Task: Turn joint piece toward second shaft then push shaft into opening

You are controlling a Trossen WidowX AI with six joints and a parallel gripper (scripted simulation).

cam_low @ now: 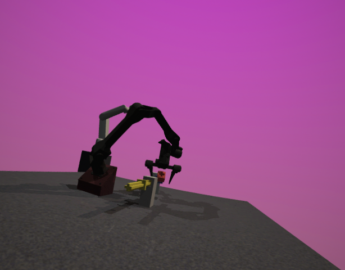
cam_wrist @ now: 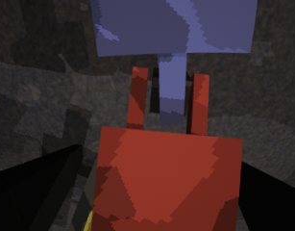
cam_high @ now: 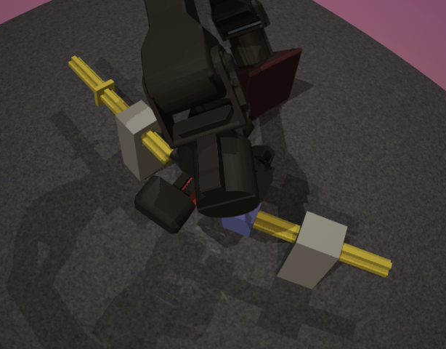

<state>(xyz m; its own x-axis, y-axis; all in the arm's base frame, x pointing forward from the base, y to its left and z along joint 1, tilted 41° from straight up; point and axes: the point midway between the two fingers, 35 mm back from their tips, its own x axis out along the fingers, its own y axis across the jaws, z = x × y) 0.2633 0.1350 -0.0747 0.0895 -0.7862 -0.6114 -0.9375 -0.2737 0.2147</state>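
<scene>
The red joint piece lies 10 mm behind my gripper tip, 20 mm to the left of it and 30 mm above it.
</scene>
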